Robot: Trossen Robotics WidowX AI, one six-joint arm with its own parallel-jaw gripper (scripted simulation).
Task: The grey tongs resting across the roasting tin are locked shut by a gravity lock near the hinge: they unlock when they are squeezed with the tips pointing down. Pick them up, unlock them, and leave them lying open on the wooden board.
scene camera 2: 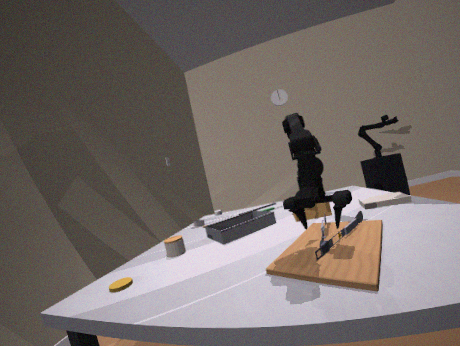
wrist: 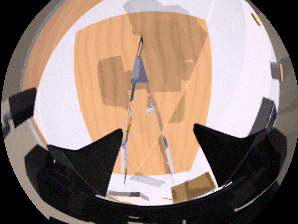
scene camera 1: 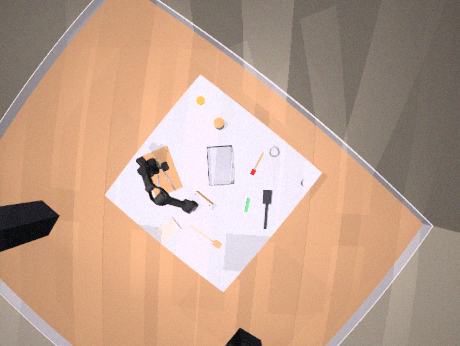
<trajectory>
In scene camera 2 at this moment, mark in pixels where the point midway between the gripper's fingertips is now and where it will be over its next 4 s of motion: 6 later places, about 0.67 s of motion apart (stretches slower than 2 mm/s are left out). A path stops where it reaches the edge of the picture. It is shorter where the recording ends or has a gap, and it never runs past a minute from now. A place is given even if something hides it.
My gripper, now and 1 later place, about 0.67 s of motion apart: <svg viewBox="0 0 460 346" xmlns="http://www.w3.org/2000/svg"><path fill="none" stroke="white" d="M321 228L276 200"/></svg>
</trajectory>
